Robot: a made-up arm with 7 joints.
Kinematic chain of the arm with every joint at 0, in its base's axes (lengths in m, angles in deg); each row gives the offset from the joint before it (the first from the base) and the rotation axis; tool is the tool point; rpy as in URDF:
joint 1: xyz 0.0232 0.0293 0.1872 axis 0 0.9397 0.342
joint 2: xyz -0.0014 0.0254 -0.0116 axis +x
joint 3: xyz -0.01 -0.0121 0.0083 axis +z
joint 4: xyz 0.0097 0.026 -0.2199 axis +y
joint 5: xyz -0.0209 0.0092 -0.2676 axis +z
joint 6: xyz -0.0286 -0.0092 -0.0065 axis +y
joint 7: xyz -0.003 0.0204 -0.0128 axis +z
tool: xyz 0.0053 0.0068 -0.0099 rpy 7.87 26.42 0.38
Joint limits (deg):
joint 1: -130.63..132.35
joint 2: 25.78..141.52
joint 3: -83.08..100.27
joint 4: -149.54..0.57
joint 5: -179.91..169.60
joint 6: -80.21..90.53
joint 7: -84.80..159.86
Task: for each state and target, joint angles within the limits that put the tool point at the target. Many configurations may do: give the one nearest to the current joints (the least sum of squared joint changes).
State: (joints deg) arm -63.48 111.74 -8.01 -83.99 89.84 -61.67 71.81
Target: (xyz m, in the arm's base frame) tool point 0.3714 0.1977 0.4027
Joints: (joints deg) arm -69.60 80.58 -25.96 -78.06 89.95 -57.26 73.14
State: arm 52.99 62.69 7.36 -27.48 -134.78 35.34 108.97
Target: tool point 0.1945 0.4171 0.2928
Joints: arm 35.85 92.65 38.21 -59.11 -133.63 41.83 109.54
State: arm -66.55 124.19 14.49 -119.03 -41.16 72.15 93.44
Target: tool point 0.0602 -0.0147 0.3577
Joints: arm -54.09 114.07 6.43 -149.54 -45.82 78.97 94.17
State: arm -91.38 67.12 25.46 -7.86 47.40 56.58 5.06
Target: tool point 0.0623 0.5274 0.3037
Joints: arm -91.97 110.98 20.53 -0.94 53.97 88.48 15.58
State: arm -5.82 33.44 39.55 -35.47 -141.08 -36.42 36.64
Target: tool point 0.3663 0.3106 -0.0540
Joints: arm -30.80 27.00 30.94 -34.89 -141.95 -35.29 37.21
